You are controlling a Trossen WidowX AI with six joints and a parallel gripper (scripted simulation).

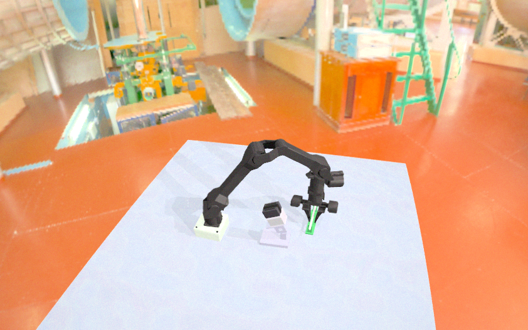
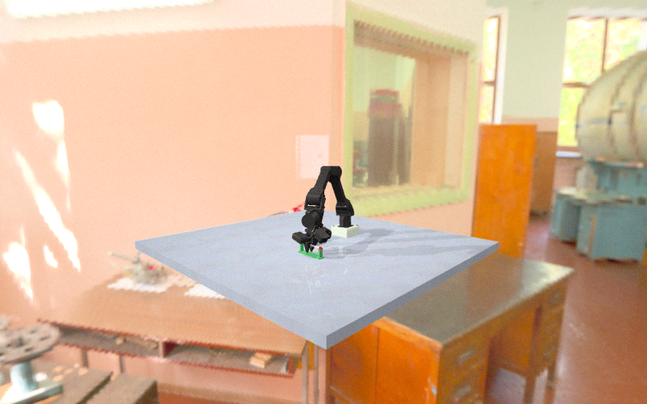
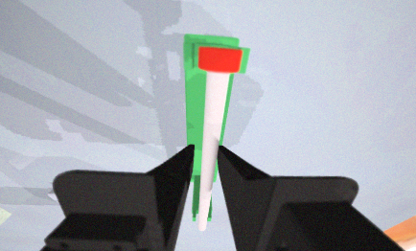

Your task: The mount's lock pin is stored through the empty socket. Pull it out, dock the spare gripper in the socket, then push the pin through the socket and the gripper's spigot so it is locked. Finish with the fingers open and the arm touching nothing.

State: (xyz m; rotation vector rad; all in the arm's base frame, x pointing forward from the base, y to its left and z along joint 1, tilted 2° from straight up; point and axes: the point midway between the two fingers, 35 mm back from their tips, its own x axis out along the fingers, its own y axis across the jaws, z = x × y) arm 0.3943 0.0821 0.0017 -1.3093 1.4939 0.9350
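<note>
Now: the green cradle 1 cm to the left of my gripper tip and 1 cm above it. The rest, counted from my gripper tip: spare gripper 14 cm behind, 11 cm above, 9 cm to the right; then mount 13 cm behind, 9 cm to the right, 4 cm above.
</note>
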